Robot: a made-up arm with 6 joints.
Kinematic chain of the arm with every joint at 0, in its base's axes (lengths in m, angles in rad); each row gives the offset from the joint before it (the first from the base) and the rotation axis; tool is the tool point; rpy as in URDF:
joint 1: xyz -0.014 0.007 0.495 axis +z
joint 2: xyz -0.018 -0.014 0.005 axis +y
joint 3: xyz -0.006 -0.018 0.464 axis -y
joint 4: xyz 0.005 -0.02 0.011 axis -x
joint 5: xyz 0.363 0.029 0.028 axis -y
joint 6: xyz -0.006 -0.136 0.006 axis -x
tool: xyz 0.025 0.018 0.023 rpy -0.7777 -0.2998 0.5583
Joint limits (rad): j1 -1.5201..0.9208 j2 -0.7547..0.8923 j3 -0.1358..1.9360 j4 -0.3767..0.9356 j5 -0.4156..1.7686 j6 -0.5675..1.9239
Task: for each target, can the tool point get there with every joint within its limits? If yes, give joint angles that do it. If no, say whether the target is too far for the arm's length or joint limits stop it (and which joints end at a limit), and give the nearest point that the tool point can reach.
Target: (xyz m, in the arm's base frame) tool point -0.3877 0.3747 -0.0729
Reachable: no: joint limits stop it (at a limit: joint 2, joint 3, joint 4, joint 6) | nearest point -0.5148 0.4997 0.8670 | short by 0.957 m
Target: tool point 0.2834 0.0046 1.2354
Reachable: yes | joints 0.3182 0.0855 0.6109 0.5212 0.7319 0.2958
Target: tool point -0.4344 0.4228 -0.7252
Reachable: no: too far | nearest point 0.4129 0.3384 0.4591 | short by 1.459 m
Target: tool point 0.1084 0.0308 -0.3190
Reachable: no: joint limits stop it (at a limit: joint 2, joint 3, joint 4, joint 6) | nearest point 0.5160 0.1101 0.4594 | short by 0.882 m
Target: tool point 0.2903 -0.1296 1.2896
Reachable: yes | joints 0.0152 0.4035 1.4643 -0.0645 1.4689 1.7000
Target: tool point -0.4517 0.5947 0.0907
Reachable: no: joint limits stop it (at a limit: joint 2, joint 3, joint 4, joint 6) | nearest point -0.4379 0.5761 0.8665 | short by 0.776 m
